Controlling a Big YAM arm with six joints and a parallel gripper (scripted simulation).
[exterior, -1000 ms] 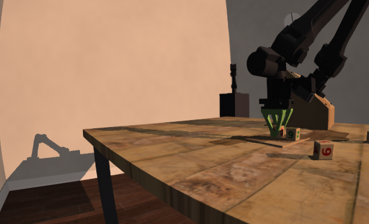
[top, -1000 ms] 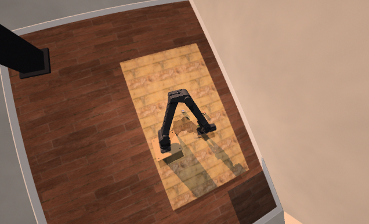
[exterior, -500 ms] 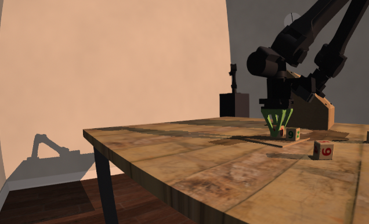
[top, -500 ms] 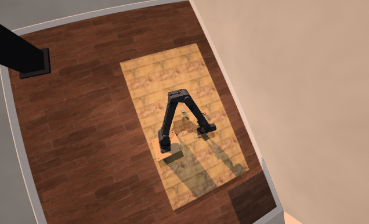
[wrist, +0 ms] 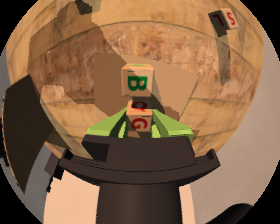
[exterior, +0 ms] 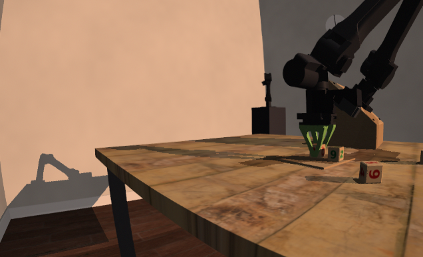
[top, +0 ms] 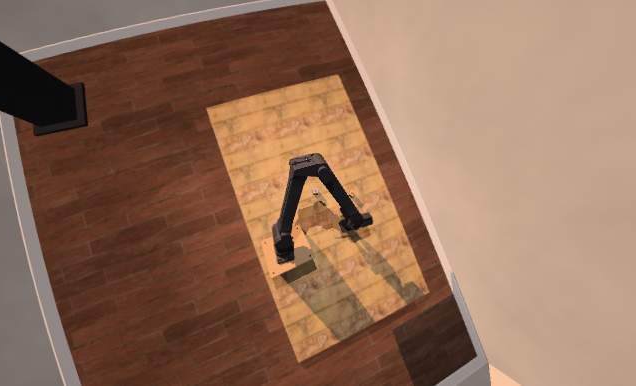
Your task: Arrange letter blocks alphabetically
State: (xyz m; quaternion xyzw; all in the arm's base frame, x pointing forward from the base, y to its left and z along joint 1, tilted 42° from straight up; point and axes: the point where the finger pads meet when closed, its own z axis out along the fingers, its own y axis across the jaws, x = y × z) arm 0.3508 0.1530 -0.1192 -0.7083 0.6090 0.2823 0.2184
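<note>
My gripper is now 2 cm above the thin brown mat. From my hand the other things lie so: block: 5 cm to the left, 1 cm behind.
</note>
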